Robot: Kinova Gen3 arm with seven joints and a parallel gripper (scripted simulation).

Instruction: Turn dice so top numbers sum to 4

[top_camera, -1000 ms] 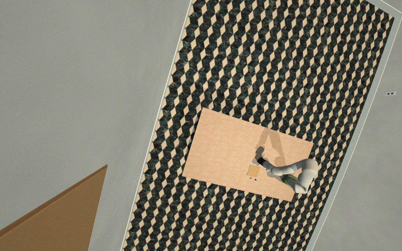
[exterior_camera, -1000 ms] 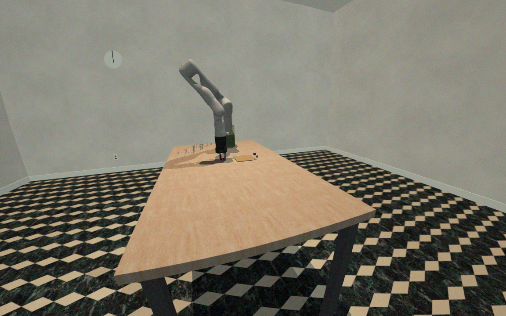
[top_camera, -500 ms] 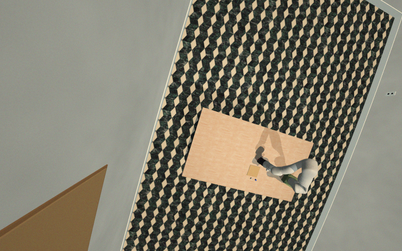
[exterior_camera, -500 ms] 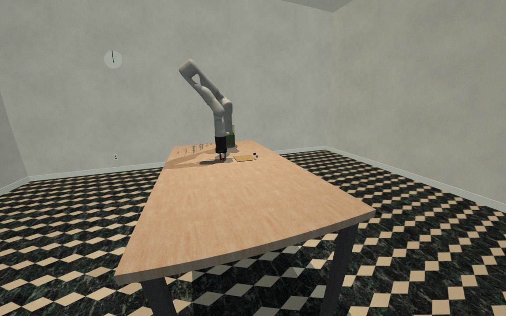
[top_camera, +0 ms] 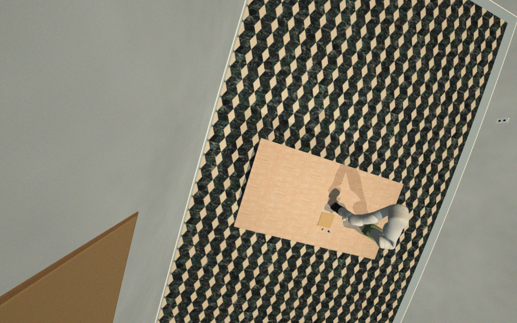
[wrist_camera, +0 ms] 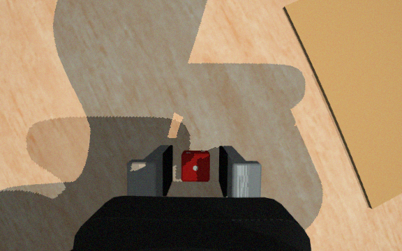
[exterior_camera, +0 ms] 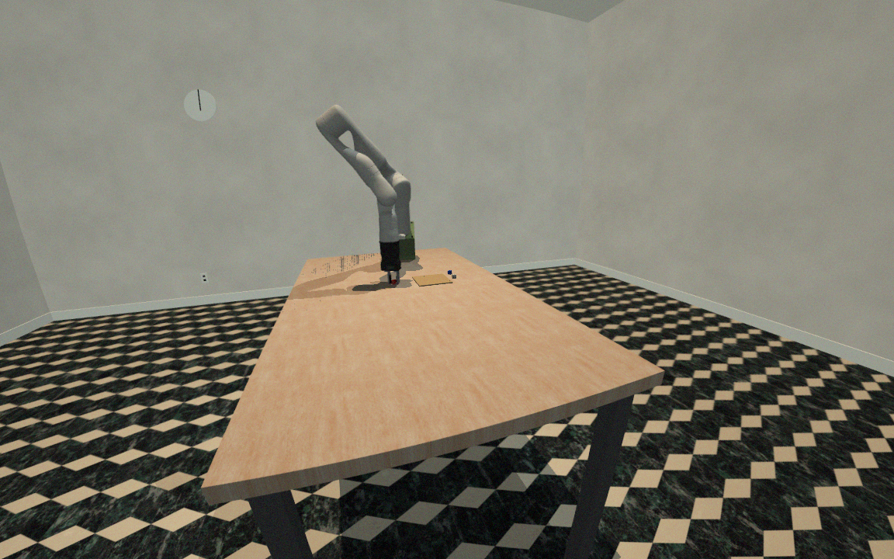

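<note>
The red die is 10 mm below my hand. The rest, counted from my hand: tan mat 160 mm to the left, 20 mm below, 10 mm ahead; blue die 260 mm to the left, 50 mm behind, 10 mm below; white die 260 mm to the left, 20 mm ahead, 10 mm below.
</note>
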